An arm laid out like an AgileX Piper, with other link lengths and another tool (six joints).
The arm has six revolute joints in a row. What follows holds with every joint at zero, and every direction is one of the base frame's. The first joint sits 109.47 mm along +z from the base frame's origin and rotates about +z. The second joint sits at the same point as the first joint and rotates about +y. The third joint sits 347.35 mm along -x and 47.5 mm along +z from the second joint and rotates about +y. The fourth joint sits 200.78 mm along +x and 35.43 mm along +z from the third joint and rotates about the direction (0.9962, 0, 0.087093). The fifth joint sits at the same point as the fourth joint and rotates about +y. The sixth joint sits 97 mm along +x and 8.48 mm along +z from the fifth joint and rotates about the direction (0.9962, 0, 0.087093). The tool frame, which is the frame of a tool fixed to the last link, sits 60.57 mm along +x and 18 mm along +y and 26.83 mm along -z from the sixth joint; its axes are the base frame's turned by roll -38.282, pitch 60.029 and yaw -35.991 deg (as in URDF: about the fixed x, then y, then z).
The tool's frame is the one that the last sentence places.
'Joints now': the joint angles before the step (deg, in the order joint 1, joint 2, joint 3, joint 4, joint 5, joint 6). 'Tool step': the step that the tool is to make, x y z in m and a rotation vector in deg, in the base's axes. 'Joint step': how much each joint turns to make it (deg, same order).
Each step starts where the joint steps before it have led.
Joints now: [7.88, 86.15, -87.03, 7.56, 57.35, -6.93]
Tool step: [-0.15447, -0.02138, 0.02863, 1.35, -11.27, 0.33]
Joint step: [0.00, -28.30, 15.72, -0.01, 1.26, -0.24]
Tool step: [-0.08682, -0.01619, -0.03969, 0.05, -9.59, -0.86]
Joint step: [0.00, -20.23, 16.13, -1.29, -5.42, -0.35]
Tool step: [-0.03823, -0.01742, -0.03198, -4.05, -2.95, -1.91]
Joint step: [0.00, -9.89, 6.37, -4.81, 1.16, 0.00]
